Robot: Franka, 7 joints.
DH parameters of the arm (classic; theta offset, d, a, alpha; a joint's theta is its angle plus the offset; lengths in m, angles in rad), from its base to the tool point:
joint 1: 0 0.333 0 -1.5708
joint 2: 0 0 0 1.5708
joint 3: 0 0.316 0.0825 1.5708
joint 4: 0 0 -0.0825 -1.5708
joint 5: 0 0.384 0 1.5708
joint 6: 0 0 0.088 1.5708
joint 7: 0 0.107 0 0
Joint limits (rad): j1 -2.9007..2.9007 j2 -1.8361..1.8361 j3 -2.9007..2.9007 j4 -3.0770..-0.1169 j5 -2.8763..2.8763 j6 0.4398..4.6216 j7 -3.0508..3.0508
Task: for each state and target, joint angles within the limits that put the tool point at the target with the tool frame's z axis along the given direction. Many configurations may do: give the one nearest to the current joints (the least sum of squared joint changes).
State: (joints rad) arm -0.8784 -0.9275 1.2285 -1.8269 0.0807 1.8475 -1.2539
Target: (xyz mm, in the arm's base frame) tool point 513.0 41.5 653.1 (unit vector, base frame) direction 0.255 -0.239 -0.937
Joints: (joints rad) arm -1.1774 -0.4774 1.0099 -1.7892 0.2099 1.8279 -1.2539
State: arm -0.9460 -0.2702 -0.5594 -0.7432 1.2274 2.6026 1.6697
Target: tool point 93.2 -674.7 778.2 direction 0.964 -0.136 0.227
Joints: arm -1.4197 0.4778 -0.2479 -0.8916 1.8924 1.7091 1.6697
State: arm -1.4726 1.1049 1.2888 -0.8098 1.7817 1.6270 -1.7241
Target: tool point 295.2 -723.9 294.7 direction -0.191 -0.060 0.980
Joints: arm -1.5634 1.6879 1.2980 -0.7036 1.9006 1.2313 -1.7241
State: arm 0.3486 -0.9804 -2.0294 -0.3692 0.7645 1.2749 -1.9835
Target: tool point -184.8 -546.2 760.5 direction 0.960 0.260 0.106
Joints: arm 0.3710 -0.7850 -1.7318 -0.9761 0.9963 1.1961 -1.9835
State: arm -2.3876 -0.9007 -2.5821 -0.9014 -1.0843 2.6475 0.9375
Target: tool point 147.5 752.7 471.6 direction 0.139 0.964 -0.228
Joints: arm -2.2053 -0.8264 -2.5882 -1.0743 -1.8130 3.1385 0.9375
